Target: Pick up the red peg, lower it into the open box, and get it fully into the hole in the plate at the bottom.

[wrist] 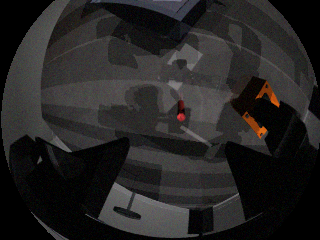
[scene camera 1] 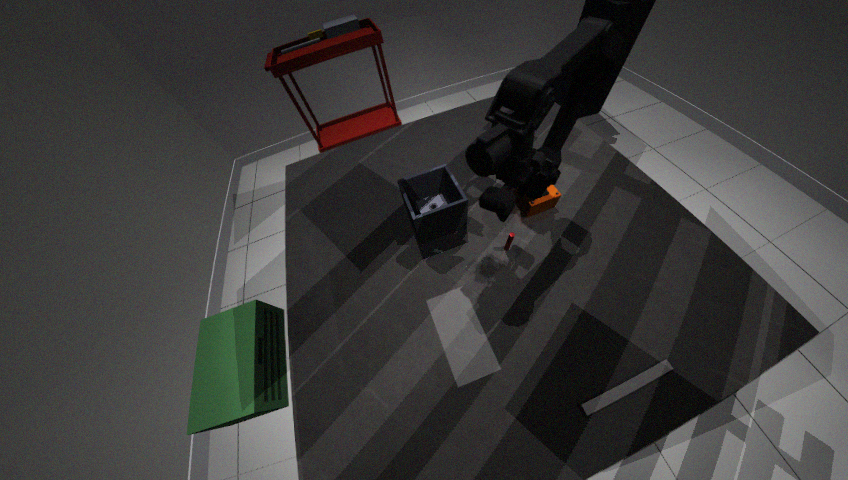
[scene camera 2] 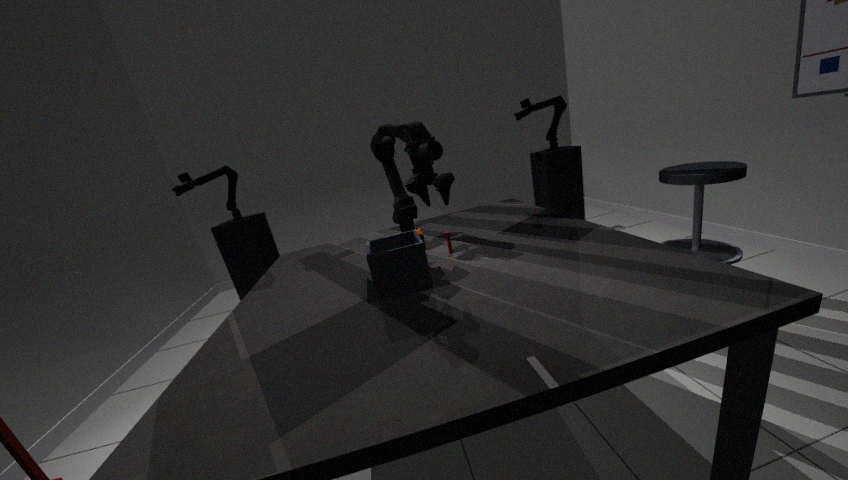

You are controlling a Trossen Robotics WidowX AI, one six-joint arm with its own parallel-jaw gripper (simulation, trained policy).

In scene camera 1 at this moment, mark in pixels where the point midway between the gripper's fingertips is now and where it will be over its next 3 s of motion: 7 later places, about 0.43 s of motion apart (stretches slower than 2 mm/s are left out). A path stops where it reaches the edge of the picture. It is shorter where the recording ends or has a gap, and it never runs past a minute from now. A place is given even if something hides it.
My gripper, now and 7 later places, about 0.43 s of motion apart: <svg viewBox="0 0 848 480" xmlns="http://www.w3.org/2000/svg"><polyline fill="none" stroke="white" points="512,208 520,215 517,225 513,232 508,239 507,244 506,245 500,242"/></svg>
